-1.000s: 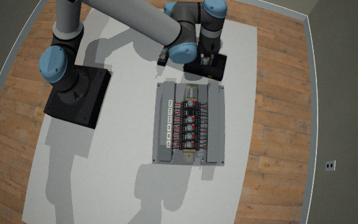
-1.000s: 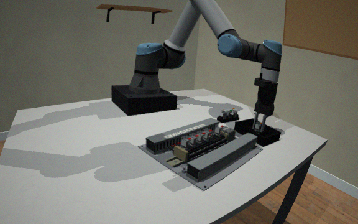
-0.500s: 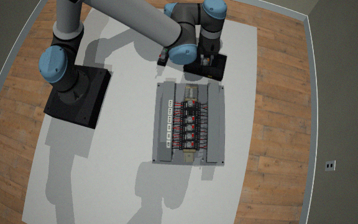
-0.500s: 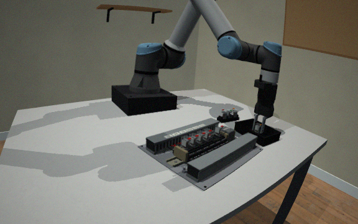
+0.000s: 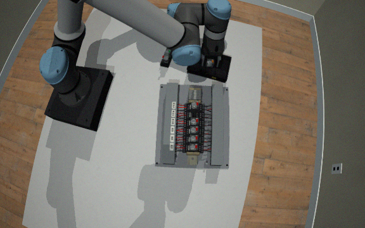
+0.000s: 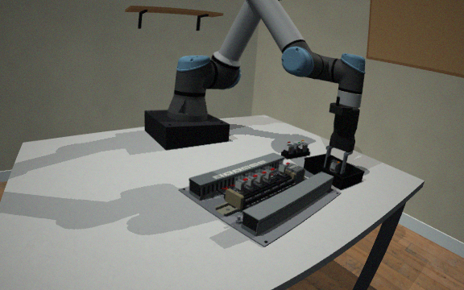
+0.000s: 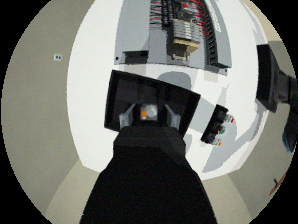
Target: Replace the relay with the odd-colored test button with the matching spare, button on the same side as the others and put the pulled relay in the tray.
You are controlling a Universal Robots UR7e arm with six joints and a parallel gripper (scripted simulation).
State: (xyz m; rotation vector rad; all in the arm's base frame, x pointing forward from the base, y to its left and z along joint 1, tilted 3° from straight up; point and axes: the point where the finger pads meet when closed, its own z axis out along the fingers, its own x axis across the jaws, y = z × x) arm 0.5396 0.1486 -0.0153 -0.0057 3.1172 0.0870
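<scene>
Now: hand 2 cm above the black tray.
</scene>
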